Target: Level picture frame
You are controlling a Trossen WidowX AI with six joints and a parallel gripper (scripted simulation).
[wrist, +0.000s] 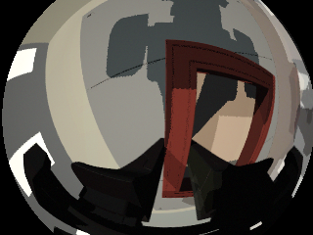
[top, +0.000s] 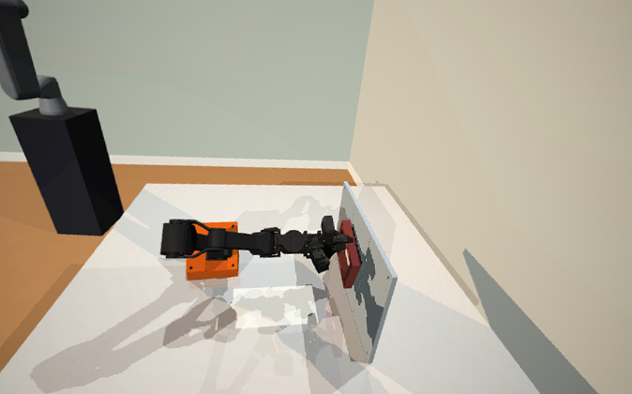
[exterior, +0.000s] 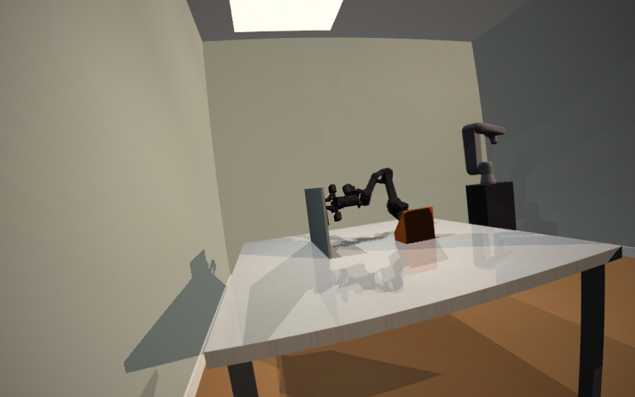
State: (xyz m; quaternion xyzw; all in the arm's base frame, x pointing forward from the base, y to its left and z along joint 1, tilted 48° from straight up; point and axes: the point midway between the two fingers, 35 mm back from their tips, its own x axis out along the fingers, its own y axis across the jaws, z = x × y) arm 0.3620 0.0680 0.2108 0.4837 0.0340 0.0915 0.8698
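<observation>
Right now my gripper tip is 1 cm to the right of the red picture frame and 5 cm above it. From my gripper tip the other things lie so: grey wall panel (1 cm ahead, 7 cm below).
</observation>
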